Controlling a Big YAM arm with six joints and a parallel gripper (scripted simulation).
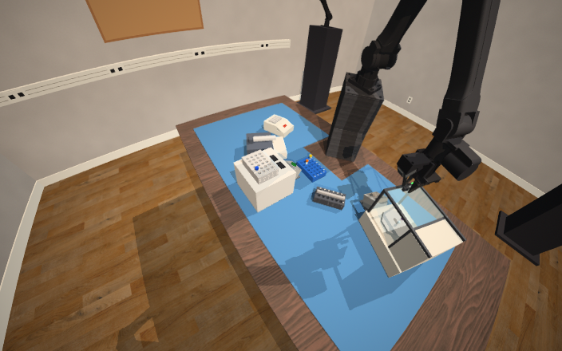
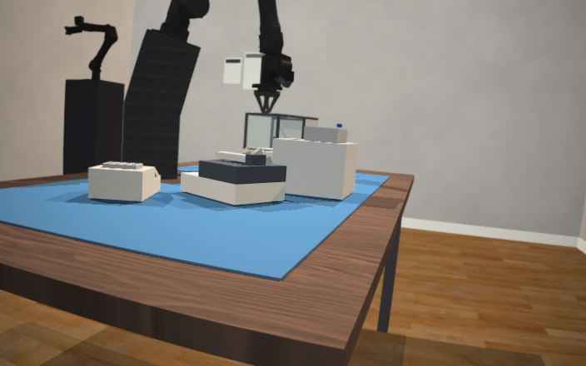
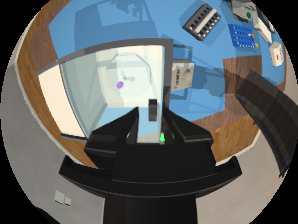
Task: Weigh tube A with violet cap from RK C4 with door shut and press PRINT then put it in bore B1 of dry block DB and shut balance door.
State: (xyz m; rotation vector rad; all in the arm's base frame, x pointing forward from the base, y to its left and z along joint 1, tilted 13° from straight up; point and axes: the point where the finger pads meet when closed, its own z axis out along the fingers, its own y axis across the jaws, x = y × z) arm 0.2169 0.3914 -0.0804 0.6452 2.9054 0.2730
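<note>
Now: hand 1 cm short of the balance door, 2 cm to the right of it and 1 cm above it. The rest, counted from my hand: blue rack RK (4 cm ahead, 38 cm to the right, 21 cm below); then round white print key (4 cm behind, 8 cm to the right, 15 cm below); then dark magnet block (10 cm ahead, 21 cm to the right, 20 cm below).
</note>
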